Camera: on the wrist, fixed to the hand. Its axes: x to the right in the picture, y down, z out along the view.
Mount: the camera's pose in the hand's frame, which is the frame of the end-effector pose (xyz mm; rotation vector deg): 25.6 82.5 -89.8 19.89 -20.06 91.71
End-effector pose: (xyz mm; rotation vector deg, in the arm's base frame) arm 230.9 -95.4 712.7 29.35 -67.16 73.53
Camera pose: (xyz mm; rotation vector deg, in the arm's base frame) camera 186.0 15.1 676.6 5.26 86.36 -145.13
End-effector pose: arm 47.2 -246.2 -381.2 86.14 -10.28 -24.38
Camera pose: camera 117.4 -171.9 -309.9 65.99 -93.66 39.03
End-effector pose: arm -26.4 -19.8 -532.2 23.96 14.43 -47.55
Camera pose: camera 47.8 53.6 -600.3 35.43 -31.32 37.49
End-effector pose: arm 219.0 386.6 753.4 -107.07 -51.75 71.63
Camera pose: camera 324.6 350.9 697.8 104.98 -52.12 -128.87
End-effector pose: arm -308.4 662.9 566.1 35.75 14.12 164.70
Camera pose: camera -381.6 577.7 512.1 -47.62 -5.32 -87.50
